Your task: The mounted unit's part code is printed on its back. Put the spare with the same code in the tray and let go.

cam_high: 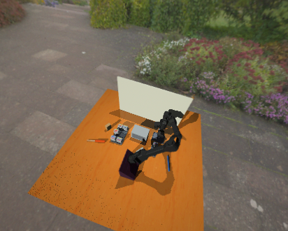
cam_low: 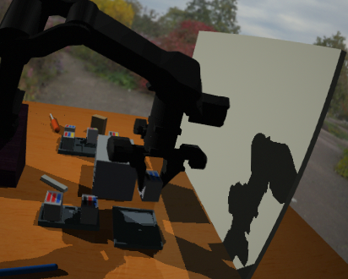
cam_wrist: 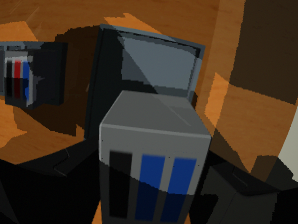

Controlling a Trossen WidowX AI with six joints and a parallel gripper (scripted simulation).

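Right now the dark tray is 90 mm below my gripper tip and 10 mm behind it. The rest, counted from my gripper tip: grey spare (20 mm above); grey bar (210 mm behind, 120 mm to the left, 90 mm below); grey mounted unit (190 mm to the left, 70 mm behind, 50 mm below).
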